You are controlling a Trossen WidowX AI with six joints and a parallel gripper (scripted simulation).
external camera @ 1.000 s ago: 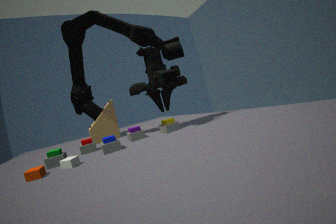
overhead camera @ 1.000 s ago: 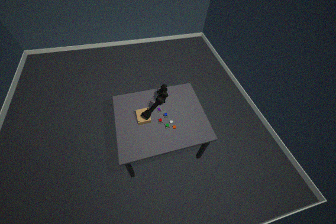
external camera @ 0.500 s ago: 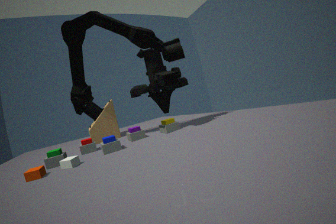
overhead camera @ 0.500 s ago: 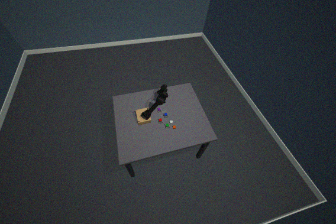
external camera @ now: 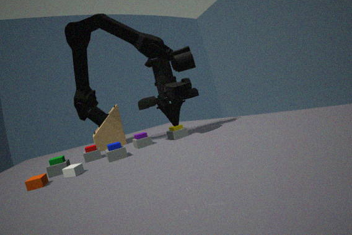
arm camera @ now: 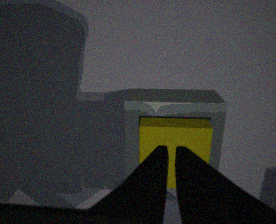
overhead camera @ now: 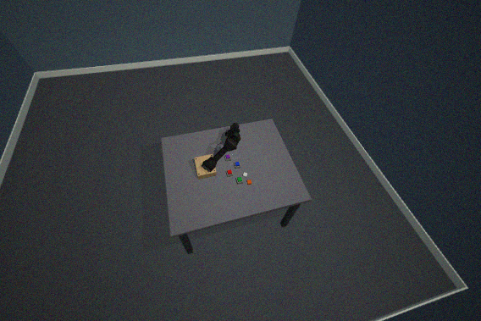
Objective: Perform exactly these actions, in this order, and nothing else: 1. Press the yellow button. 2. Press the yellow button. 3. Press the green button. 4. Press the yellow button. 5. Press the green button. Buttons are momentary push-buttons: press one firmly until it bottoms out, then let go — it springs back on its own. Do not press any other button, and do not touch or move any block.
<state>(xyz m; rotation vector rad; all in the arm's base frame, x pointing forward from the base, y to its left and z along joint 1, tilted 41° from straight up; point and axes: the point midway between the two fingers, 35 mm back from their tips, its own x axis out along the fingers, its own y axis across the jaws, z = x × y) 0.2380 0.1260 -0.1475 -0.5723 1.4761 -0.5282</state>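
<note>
My gripper tip is 10 mm above the yellow button. The rest, counted from my gripper tip: red button 260 mm to the right, 70 mm behind; blue button 190 mm to the right, 20 mm ahead; purple button 100 mm to the right, 50 mm behind.
</note>
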